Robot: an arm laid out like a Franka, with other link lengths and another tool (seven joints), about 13 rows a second.
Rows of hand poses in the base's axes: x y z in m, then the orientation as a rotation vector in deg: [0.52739 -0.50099 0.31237 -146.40 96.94 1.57]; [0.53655 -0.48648 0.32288 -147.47 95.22 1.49]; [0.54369 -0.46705 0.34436 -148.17 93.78 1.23]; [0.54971 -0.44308 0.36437 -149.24 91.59 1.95]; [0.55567 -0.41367 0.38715 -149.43 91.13 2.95]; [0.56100 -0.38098 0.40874 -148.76 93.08 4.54]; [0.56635 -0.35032 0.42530 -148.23 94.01 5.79]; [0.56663 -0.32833 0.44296 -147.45 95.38 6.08]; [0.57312 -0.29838 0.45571 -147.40 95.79 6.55]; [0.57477 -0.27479 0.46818 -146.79 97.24 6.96]
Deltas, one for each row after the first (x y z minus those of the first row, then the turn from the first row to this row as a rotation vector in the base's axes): [0.00916 0.01451 0.01051 -0.01 -0.12 1.32]; [0.01630 0.03394 0.03199 0.04 -0.40 2.35]; [0.02232 0.05791 0.05200 0.49 -0.20 3.94]; [0.02828 0.08732 0.07478 0.90 0.30 4.29]; [0.03361 0.12001 0.09637 1.08 1.47 3.02]; [0.03896 0.15067 0.11293 1.46 2.23 2.36]; [0.03924 0.17266 0.13059 1.50 2.47 1.34]; [0.04573 0.20261 0.14334 1.51 2.84 1.11]; [0.04738 0.22620 0.15581 1.42 3.26 0.12]
